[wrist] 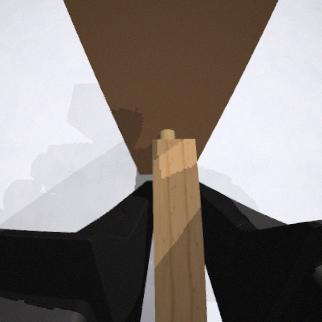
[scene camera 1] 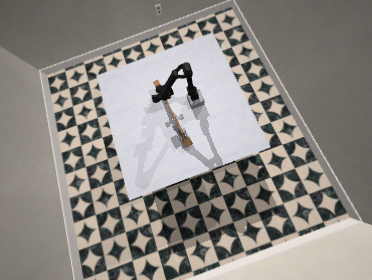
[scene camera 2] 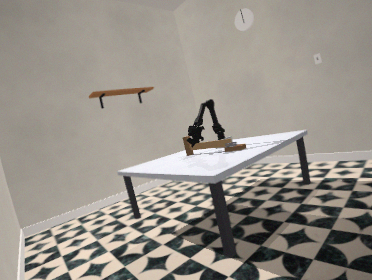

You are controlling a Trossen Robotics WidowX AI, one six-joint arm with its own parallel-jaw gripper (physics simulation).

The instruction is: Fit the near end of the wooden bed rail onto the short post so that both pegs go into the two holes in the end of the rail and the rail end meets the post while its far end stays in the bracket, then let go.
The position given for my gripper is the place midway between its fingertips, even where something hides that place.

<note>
My gripper (wrist: 170, 187) grips a wooden bed rail (wrist: 179, 275). I also see a post (wrist: 156, 72).
</note>
